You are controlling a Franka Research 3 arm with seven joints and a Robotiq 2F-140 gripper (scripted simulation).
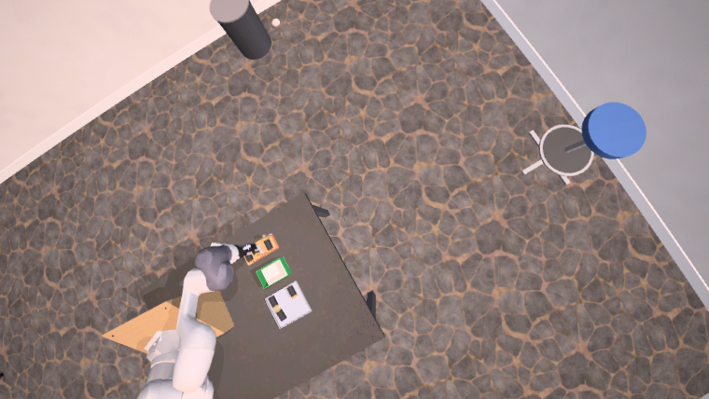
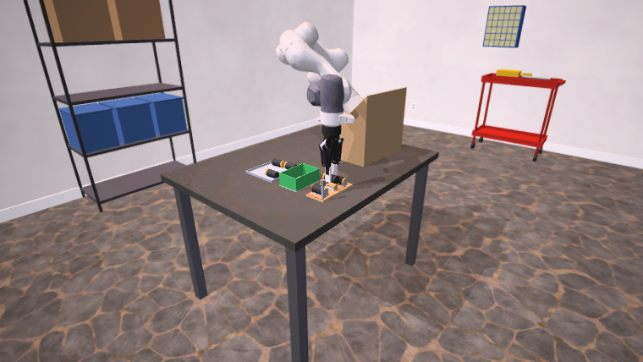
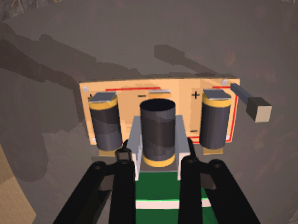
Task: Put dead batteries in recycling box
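Right now my hand is 100 mm short of the bulb and 20 mm to the right of it. Also, from my hand: white tray (340 mm to the right, 80 mm below, 30 mm behind); then green recycling box (160 mm to the right, 70 mm below, 10 mm ahead).
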